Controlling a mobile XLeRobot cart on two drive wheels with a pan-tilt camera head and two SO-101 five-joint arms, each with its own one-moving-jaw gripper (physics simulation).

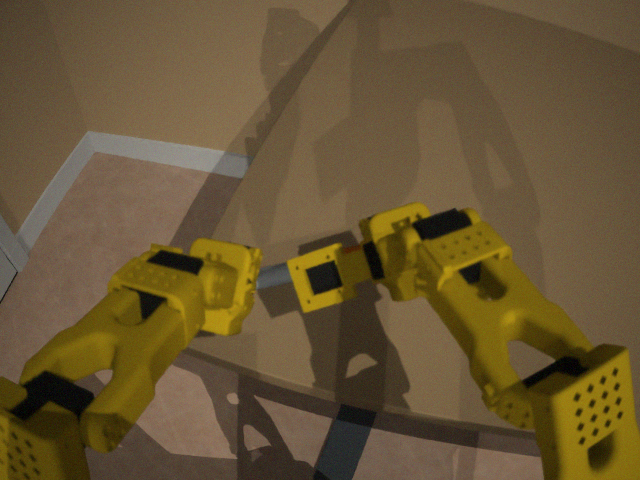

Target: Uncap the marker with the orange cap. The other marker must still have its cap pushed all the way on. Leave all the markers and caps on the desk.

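Places are measured from the left arm's base along level axes (x ahead, y left, z up), in centimetres.
Pixels of known places: left end effector, tool point: point(249, 297).
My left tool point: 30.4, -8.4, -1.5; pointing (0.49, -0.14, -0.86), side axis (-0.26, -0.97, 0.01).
Observation:
Ahead of a thing's pixels: the offset from my left tool point to its top centre, as dx, dy, dz. Level surfaces: height alone.
The marker's grey-white barrel @[+4.8, -4.6, -2.1] point(273, 276) lies on the desk @[dz -4.0] point(444, 382) and shows between my two grippers. A thin, shaded sliver of its orange cap @[+6.1, -10.3, -2.0] point(352, 249) shows beside the right gripper; the rest of the cap is hidden. My left gripper point(248, 282) is over the barrel's left end and hides it. My right gripper point(360, 259) is over the cap end, its square motor plate covering the middle of the marker. Both grippers are shut, with their fingertips hidden under their own bodies. Whether they touch the marker cannot be seen. The other marker does not show.
The desk's near edge point(305, 392) runs below the grippers, and its left edge slants up to the top. Pinkish floor @[dz -75.9] point(139, 206) and a white baseboard point(155, 148) lie at the left. A dark desk leg point(345, 439) shows below. Arm shadows cross the desk.

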